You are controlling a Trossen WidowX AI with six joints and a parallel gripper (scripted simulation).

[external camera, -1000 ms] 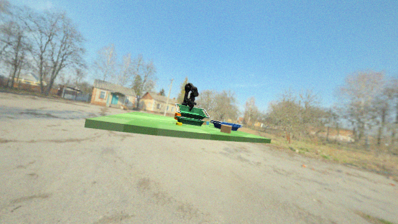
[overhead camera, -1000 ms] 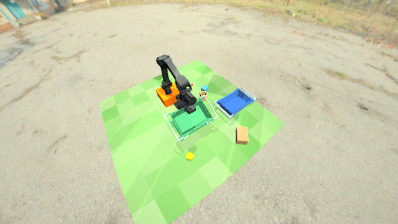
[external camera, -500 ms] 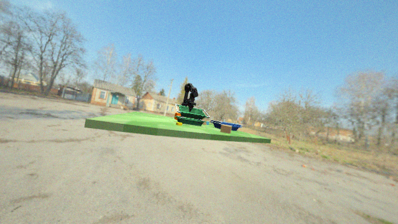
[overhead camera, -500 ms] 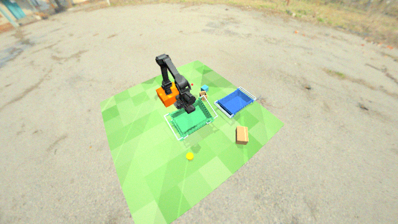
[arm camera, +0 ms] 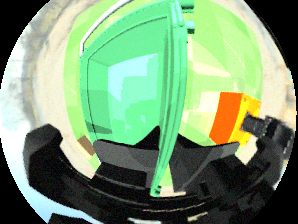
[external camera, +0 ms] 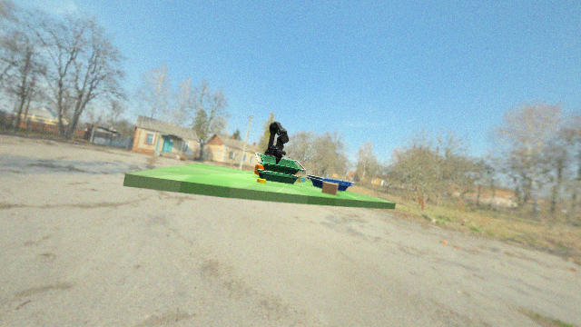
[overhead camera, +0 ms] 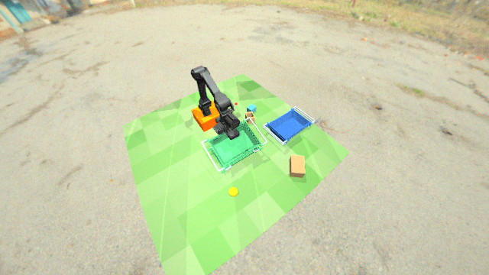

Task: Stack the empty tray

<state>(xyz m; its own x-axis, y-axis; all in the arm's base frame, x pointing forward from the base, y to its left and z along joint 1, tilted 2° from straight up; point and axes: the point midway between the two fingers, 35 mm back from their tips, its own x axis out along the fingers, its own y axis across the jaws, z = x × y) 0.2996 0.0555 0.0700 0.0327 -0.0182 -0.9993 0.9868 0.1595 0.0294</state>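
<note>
Right now the green tray is 8 cm ahead of my gripper tip, 1 cm to the left of it and 1 cm above it. The rest, counted from my gripper tip: small box (17 cm behind, 24 cm to the left, 11 cm below); cyan cube (26 cm behind, 30 cm to the left, 10 cm below).
</note>
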